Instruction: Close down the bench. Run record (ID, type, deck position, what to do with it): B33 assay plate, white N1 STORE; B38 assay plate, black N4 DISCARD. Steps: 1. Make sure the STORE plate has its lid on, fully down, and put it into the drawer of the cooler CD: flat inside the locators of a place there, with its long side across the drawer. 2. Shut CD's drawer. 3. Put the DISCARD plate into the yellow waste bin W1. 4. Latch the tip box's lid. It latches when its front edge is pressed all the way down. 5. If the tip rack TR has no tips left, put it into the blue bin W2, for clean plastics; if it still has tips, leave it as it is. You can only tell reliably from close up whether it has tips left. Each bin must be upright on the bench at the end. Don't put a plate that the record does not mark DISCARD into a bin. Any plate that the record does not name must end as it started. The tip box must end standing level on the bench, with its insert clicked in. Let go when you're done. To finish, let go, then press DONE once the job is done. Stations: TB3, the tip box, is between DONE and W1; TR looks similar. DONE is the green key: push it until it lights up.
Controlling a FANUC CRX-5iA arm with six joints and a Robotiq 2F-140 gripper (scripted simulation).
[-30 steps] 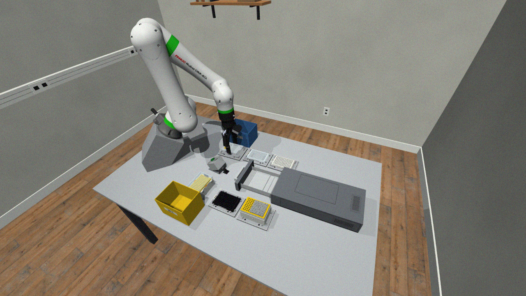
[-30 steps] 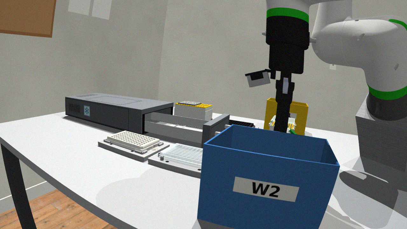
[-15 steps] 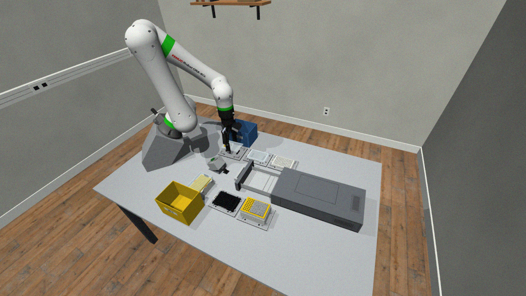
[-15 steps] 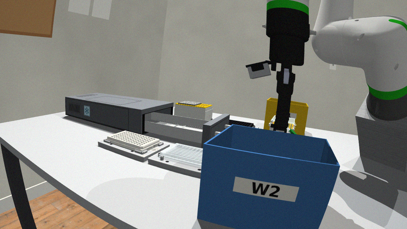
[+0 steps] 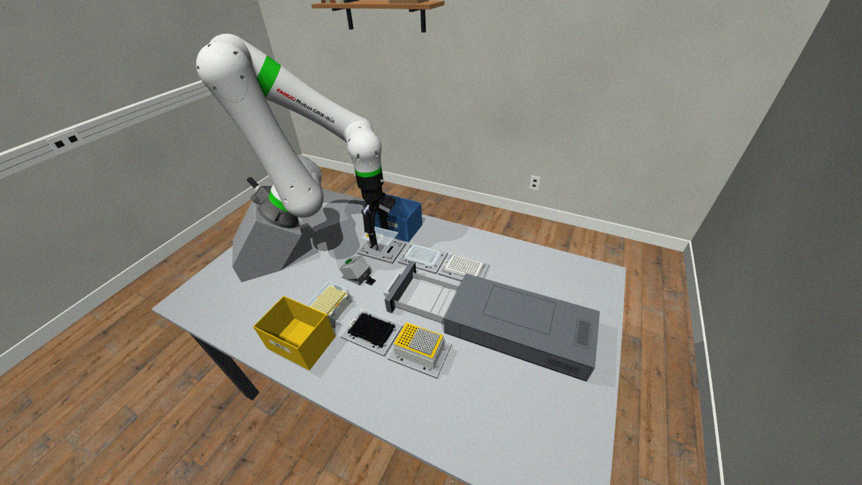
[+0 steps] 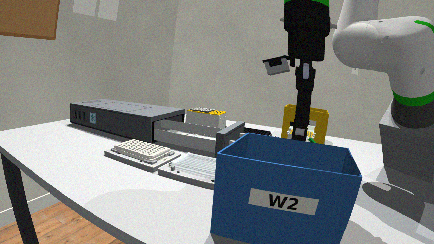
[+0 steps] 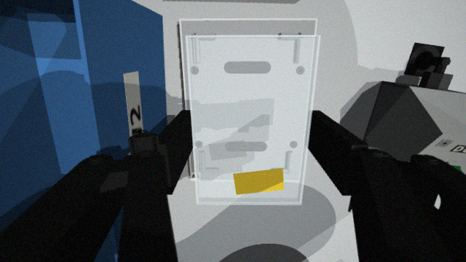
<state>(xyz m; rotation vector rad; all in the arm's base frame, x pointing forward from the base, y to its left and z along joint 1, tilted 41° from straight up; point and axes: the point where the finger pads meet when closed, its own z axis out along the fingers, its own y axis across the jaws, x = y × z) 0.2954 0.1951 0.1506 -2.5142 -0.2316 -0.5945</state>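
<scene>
Now: the white assay plate 340 mm ahead of my hand, 110 mm to the left of it and 80 mm below it. From my hand the other things lie so: clear plate lid: 20 mm below; then DONE key box: 30 mm ahead, 160 mm to the right, 40 mm below; then blue bin W2: 40 mm behind, 140 mm to the left, 60 mm below.
</scene>
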